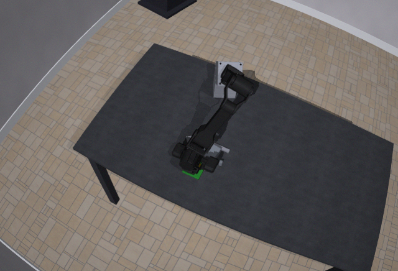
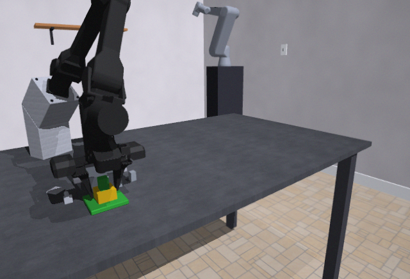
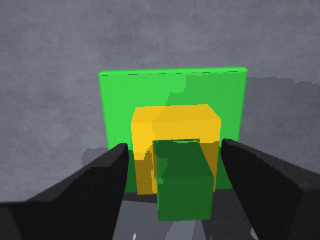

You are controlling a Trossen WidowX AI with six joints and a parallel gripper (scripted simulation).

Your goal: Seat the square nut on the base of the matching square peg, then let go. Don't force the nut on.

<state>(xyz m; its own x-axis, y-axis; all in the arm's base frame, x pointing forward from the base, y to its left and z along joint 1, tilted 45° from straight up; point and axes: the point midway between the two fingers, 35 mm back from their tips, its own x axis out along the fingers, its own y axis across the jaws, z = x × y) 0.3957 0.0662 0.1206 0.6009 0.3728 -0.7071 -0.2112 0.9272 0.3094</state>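
Right now the grey square nut is 10 cm behind my hand and 3 cm below it. Round my hand: flat tile 10 cm behind, 11 cm to the right, 5 cm below.
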